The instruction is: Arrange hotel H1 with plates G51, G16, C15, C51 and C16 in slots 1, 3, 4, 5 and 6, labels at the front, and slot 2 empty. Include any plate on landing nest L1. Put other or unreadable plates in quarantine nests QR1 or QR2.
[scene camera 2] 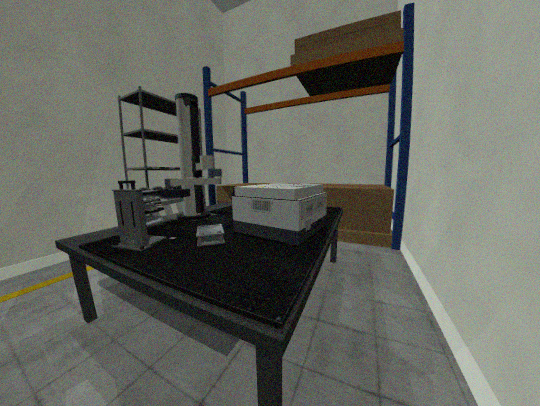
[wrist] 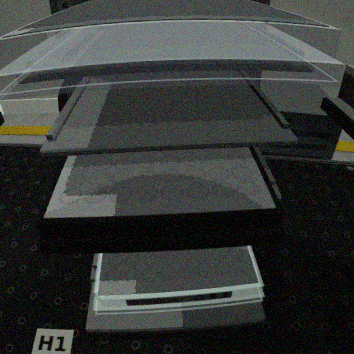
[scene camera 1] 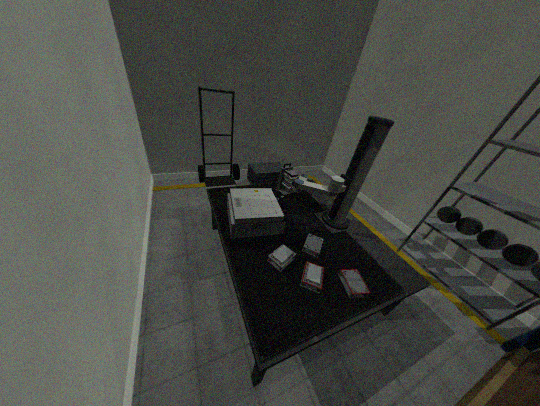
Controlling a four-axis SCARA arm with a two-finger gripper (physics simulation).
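Pixels of known places: gripper, between the fingertips: (scene camera 2: 148, 203) (wrist: 161, 84) (scene camera 1: 291, 178); arm's base, origin of its link: (scene camera 2: 194, 216) (scene camera 1: 335, 220).
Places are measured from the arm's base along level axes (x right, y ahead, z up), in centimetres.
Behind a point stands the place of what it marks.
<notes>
Hotel H1 (scene camera 2: 131, 215) {y 29.3, x 60.7, z 15.7 cm} stands at the table's far left in scene camera 2. In the wrist view, a clear plate (wrist: 250, 296) {y 20.5, x 46.5, z 10.3 cm} with an unreadable dark label strip is lowest. A black-fronted plate (wrist: 160, 232) {y 24.6, x 45.4, z 16.1 cm} is above it, then a bare shelf (wrist: 190, 140) {y 23.8, x 47.9, z 18.1 cm}, then another clear plate (wrist: 175, 47) {y 24.1, x 45.9, z 21.8 cm} with no readable label. My gripper (scene camera 2: 175, 192) (wrist: 161, 84) {y 25.2, x 50.2, z 19.3 cm} is open and empty, at the hotel's front; its fingers show at the wrist view's side edges. Plates on the table (scene camera 1: 282, 256) {y 72.0, x -28.3, z 7.7 cm} (scene camera 1: 314, 243) {y 42.4, x -23.6, z 6.3 cm} (scene camera 1: 313, 274) {y 59.3, x -46.2, z 7.7 cm} (scene camera 1: 354, 282) {y 36.1, x -58.5, z 6.3 cm} have unreadable labels; two have red-edged nests. I cannot tell which nest is L1.
A white boxy instrument (scene camera 1: 256, 205) {y 79.9, x 5.7, z 25.9 cm} (scene camera 2: 280, 212) {y 86.2, x 30.1, z 15.6 cm} stands beside the nests. The arm's column (scene camera 1: 361, 170) {y 4.5, x -6.0, z 55.0 cm} (scene camera 2: 189, 150) {y 5.6, x 4.9, z 50.0 cm} rises on the table's other side. A card marked H1 (wrist: 52, 342) {y 34.0, x 45.1, z 1.3 cm} lies before the hotel. A hand truck (scene camera 1: 217, 135) and a metal shelf unit (scene camera 1: 465, 175) stand off the table.
</notes>
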